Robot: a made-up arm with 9 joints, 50 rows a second.
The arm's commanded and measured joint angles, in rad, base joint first. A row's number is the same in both.
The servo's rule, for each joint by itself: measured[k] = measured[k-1] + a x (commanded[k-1-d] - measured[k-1]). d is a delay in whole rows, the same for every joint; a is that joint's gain. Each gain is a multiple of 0.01, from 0.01 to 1. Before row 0 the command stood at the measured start. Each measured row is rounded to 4 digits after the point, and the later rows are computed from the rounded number. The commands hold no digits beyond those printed.
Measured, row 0:
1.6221, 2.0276, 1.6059, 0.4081, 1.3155, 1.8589, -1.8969, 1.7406, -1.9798
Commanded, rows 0 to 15:
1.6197, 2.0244, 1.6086, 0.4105, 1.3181, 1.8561, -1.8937, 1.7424, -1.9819
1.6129, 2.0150, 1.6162, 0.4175, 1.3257, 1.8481, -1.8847, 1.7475, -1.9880
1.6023, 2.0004, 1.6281, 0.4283, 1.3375, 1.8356, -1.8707, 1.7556, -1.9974
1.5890, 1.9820, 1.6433, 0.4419, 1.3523, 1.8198, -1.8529, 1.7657, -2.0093
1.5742, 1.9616, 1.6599, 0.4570, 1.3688, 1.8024, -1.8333, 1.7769, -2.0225
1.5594, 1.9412, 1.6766, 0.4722, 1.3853, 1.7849, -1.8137, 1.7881, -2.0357
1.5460, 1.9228, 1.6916, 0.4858, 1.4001, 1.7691, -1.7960, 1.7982, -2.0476
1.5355, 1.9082, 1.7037, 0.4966, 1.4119, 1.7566, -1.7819, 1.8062, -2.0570
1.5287, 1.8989, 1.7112, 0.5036, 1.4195, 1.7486, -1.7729, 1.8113, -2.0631
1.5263, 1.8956, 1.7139, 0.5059, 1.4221, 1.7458, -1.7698, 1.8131, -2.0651
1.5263, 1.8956, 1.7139, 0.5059, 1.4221, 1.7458, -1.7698, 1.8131, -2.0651
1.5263, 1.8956, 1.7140, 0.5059, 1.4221, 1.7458, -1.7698, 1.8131, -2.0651
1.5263, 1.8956, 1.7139, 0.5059, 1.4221, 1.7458, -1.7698, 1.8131, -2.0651
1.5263, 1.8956, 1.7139, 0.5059, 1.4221, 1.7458, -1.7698, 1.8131, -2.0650
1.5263, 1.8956, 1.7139, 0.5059, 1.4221, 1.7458, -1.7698, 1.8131, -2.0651
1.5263, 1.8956, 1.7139, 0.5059, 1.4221, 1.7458, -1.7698, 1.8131, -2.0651
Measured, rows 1 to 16:
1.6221, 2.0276, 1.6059, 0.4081, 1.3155, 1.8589, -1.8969, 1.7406, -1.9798
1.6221, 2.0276, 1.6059, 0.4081, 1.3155, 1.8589, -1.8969, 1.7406, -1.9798
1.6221, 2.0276, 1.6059, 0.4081, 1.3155, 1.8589, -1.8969, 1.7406, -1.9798
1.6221, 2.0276, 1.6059, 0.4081, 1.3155, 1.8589, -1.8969, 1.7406, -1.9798
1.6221, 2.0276, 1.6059, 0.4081, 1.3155, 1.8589, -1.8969, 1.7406, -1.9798
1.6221, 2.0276, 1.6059, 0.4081, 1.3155, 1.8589, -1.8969, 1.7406, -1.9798
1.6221, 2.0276, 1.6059, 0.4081, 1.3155, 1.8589, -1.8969, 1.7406, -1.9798
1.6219, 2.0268, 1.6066, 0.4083, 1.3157, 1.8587, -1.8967, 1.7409, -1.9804
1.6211, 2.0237, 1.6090, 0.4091, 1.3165, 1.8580, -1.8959, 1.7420, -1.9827
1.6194, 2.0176, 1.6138, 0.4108, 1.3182, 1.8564, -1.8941, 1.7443, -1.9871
1.6167, 2.0083, 1.6212, 0.4136, 1.3209, 1.8538, -1.8912, 1.7479, -1.9938
1.6129, 1.9962, 1.6309, 0.4175, 1.3247, 1.8502, -1.8871, 1.7528, -2.0024
1.6081, 1.9819, 1.6423, 0.4224, 1.3295, 1.8456, -1.8820, 1.7588, -2.0124
1.6025, 1.9665, 1.6546, 0.4281, 1.3351, 1.8402, -1.8760, 1.7655, -2.0230
1.5965, 1.9513, 1.6669, 0.4343, 1.3412, 1.8343, -1.8694, 1.7724, -2.0332
1.5904, 1.9377, 1.6780, 0.4405, 1.3475, 1.8283, -1.8626, 1.7790, -2.0422
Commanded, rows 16 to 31:
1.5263, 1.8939, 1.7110, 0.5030, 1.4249, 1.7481, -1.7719, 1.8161, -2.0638
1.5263, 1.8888, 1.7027, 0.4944, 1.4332, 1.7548, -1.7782, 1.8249, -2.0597
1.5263, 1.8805, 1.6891, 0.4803, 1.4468, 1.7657, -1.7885, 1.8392, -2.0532
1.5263, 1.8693, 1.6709, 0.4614, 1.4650, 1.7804, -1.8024, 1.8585, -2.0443
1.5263, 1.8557, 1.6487, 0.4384, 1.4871, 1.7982, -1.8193, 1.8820, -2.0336
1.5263, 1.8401, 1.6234, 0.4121, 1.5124, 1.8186, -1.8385, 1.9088, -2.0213
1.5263, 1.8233, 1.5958, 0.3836, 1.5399, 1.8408, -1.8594, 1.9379, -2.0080
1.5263, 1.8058, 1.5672, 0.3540, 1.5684, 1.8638, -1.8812, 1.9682, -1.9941
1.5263, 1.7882, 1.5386, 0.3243, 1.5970, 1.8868, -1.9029, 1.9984, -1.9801
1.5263, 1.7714, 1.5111, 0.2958, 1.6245, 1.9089, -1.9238, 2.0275, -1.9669
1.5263, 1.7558, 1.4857, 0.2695, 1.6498, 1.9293, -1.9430, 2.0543, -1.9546
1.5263, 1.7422, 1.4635, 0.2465, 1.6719, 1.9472, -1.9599, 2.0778, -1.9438
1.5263, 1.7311, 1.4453, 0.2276, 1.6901, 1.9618, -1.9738, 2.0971, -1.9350
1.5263, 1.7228, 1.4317, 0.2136, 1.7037, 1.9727, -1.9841, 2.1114, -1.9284
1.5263, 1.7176, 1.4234, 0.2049, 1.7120, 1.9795, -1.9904, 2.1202, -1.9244
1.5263, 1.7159, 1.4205, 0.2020, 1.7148, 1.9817, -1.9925, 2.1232, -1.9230
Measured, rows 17 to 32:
1.5846, 1.9268, 1.6870, 0.4464, 1.3535, 1.8225, -1.8561, 1.7848, -2.0491
1.5794, 1.9187, 1.6937, 0.4518, 1.3590, 1.8171, -1.8501, 1.7896, -2.0539
1.5746, 1.9127, 1.6988, 0.4567, 1.3640, 1.8121, -1.8445, 1.7936, -2.0573
1.5703, 1.9083, 1.7026, 0.4611, 1.3686, 1.8075, -1.8393, 1.7969, -2.0596
1.5663, 1.9050, 1.7054, 0.4651, 1.3729, 1.8032, -1.8344, 1.7997, -2.0612
1.5627, 1.9026, 1.7075, 0.4688, 1.3768, 1.7992, -1.8299, 1.8020, -2.0624
1.5594, 1.9008, 1.7091, 0.4721, 1.3804, 1.7955, -1.8257, 1.8039, -2.0632
1.5564, 1.8990, 1.7096, 0.4749, 1.3840, 1.7922, -1.8219, 1.8060, -2.0634
1.5537, 1.8963, 1.7079, 0.4767, 1.3879, 1.7896, -1.8188, 1.8092, -2.0623
1.5512, 1.8922, 1.7032, 0.4770, 1.3926, 1.7879, -1.8167, 1.8143, -2.0596
1.5490, 1.8862, 1.6951, 0.4756, 1.3984, 1.7874, -1.8157, 1.8218, -2.0550
1.5470, 1.8783, 1.6835, 0.4723, 1.4055, 1.7882, -1.8160, 1.8320, -2.0486
1.5451, 1.8684, 1.6685, 0.4669, 1.4141, 1.7903, -1.8176, 1.8451, -2.0404
1.5434, 1.8567, 1.6503, 0.4594, 1.4242, 1.7938, -1.8205, 1.8609, -2.0307
1.5419, 1.8435, 1.6295, 0.4499, 1.4357, 1.7987, -1.8247, 1.8791, -2.0197
1.5405, 1.8291, 1.6068, 0.4386, 1.4486, 1.8049, -1.8302, 1.8994, -2.0078

